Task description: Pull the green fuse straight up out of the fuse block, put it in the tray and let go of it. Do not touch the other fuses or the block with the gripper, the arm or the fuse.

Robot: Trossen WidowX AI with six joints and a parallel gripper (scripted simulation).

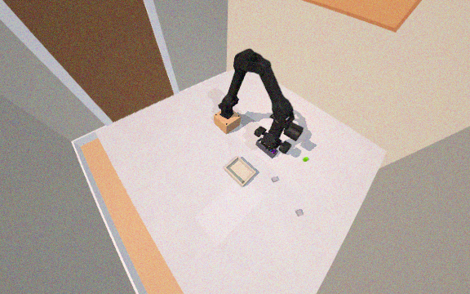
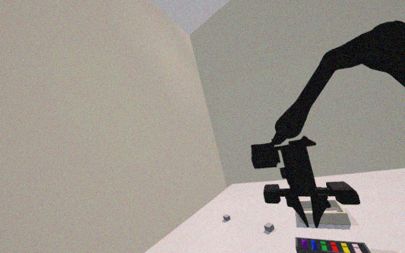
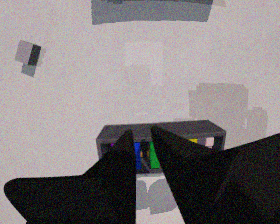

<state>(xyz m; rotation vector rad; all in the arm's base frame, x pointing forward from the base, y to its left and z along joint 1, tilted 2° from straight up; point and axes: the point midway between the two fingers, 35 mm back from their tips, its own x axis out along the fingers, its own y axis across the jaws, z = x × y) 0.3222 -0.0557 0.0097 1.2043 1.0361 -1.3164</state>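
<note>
My gripper tip is now 10 mm past the green fuse, 40 mm to the right of it and 40 mm above it. The rest, counted from my gripper tip: tray: 60 mm behind, 180 mm to the right, 60 mm below.
</note>
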